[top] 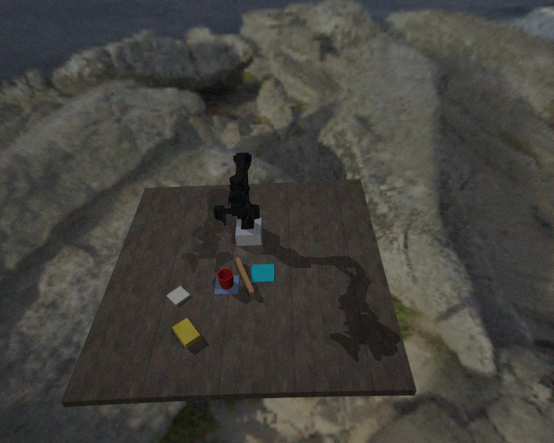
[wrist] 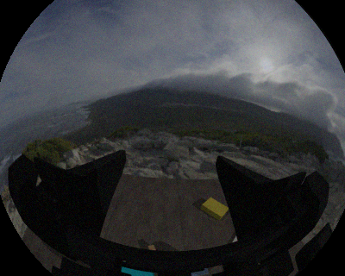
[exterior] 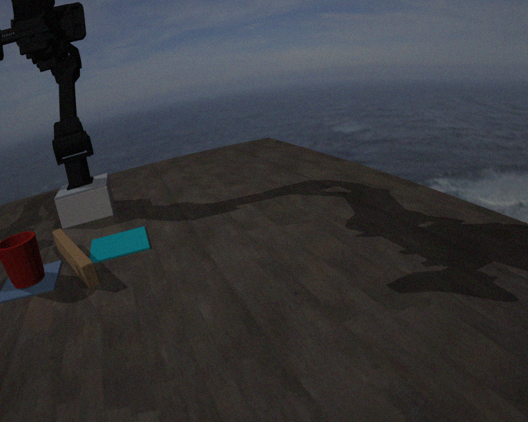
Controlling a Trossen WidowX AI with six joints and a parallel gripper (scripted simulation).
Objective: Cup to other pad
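Now: the red cup 2 cm behind my gripper tip, 9 cm to the right of it and 35 cm below it. Round my gripper tip: white block: 3 cm ahead, 30 cm to the right, 39 cm below; then wooden bar: 5 cm behind, 39 cm below; then teal pad: 9 cm behind, 8 cm to the left, 40 cm below.
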